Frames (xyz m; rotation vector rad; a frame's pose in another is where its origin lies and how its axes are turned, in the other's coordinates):
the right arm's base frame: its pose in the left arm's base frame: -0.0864 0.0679 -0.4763 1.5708 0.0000 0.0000
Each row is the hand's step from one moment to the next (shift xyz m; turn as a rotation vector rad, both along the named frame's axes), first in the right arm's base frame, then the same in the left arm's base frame.
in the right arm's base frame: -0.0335 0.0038 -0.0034 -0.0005 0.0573 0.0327
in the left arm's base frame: -0.0335 0.0034 0.0038 -0.0005 -0.0327 0.0573
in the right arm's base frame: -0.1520 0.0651 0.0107 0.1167 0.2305 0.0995
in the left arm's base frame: -0.1520 -0.0107 0.0651 0.1167 -0.0995 0.2305
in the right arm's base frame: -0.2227 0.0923 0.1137 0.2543 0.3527 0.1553
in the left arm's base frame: -0.2227 -0.1137 0.0923 0.2543 -0.1553 0.3527
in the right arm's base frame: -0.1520 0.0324 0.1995 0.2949 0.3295 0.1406
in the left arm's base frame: -0.1520 -0.1995 0.0324 0.2949 -0.1406 0.3295
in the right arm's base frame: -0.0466 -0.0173 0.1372 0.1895 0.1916 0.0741
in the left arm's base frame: -0.0466 -0.1372 -0.0173 0.1895 -0.0741 0.1916
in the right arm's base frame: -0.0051 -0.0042 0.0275 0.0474 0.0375 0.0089
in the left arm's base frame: -0.0051 -0.0275 -0.0042 0.0474 -0.0089 0.0375
